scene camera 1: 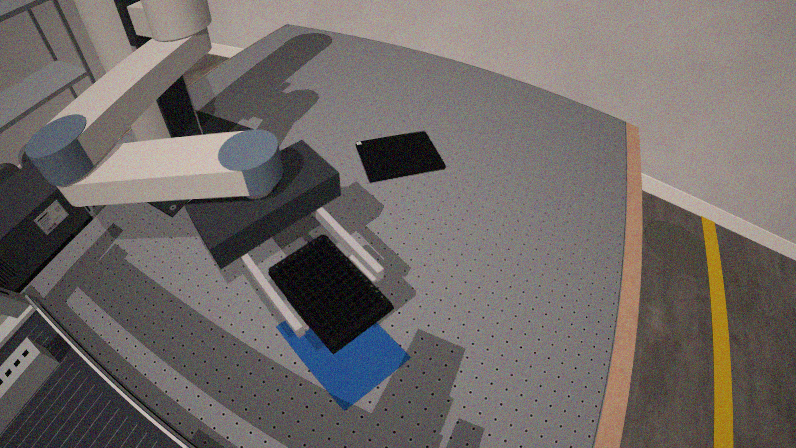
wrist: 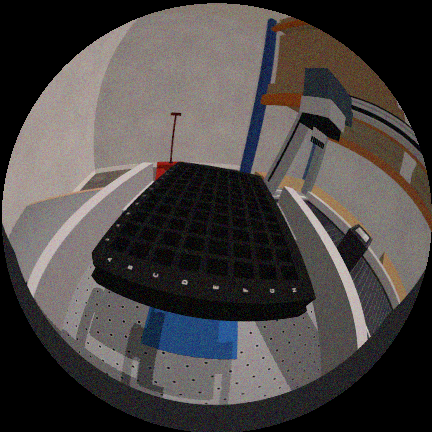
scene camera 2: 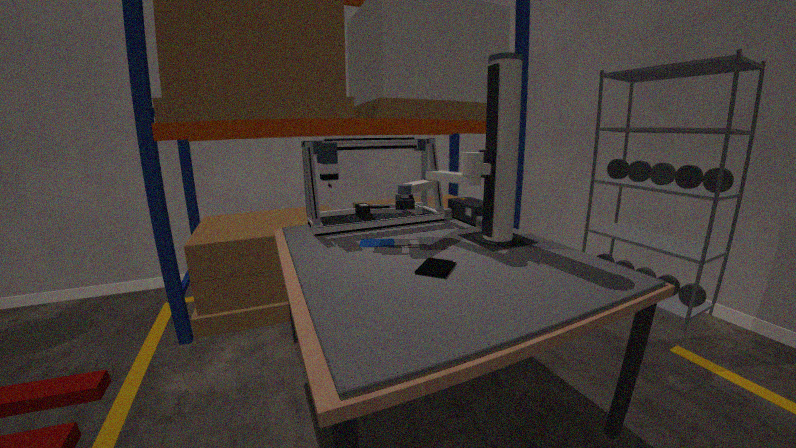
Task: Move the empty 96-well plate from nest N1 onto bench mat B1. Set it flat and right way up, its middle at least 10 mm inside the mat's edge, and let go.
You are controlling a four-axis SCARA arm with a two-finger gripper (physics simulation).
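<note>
The black 96-well plate is held level and right way up, its lettered wells facing up. My gripper is shut on it, one pale finger along each long side. In scene camera 2 the gripper body is small and far off, well above the table. The blue bench mat B1 lies on the table below the plate, with a gap in height. The plate hides part of the mat in scene camera 1. Nest N1 is a black rectangle with no plate on it.
The arm's column stands at the table's side. A framed gantry machine stands at the far end, beyond the mat. A black box is near the column. The table's wooden edge runs along the right in scene camera 1.
</note>
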